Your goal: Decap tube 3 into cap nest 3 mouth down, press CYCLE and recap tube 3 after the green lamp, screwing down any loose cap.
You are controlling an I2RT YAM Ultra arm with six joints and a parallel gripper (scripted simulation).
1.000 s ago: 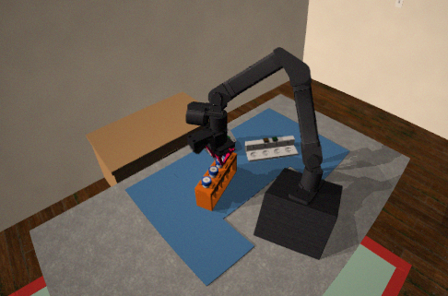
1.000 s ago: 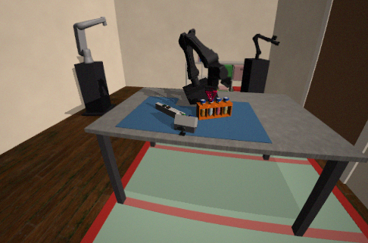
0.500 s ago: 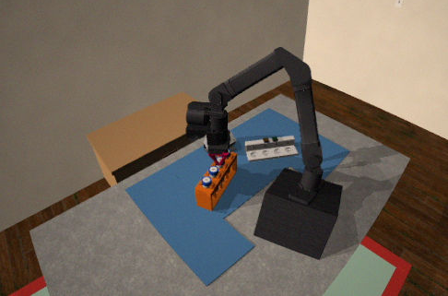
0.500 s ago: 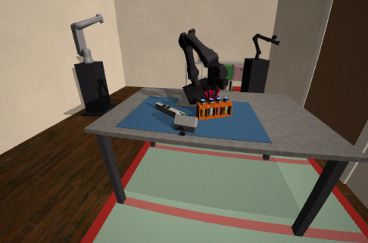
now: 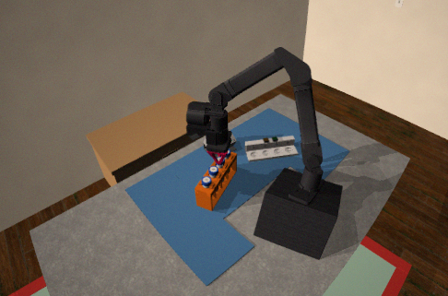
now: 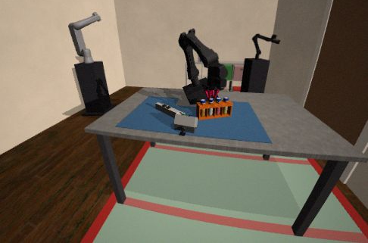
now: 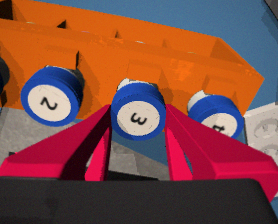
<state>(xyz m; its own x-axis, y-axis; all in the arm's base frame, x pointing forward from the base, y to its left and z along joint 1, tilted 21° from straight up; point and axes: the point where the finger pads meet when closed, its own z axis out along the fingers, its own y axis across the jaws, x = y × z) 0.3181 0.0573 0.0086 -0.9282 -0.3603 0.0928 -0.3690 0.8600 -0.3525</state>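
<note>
Right now my hand is 90 mm short of the green ready key, 170 mm to the left of it and 60 mm above it. The rest, counted from my hand: grey key desk: 110 mm ahead, 160 mm to the right, 70 mm below; blue cap: 10 mm below; blue cycle key: 100 mm ahead, 130 mm to the right, 60 mm below.
</note>
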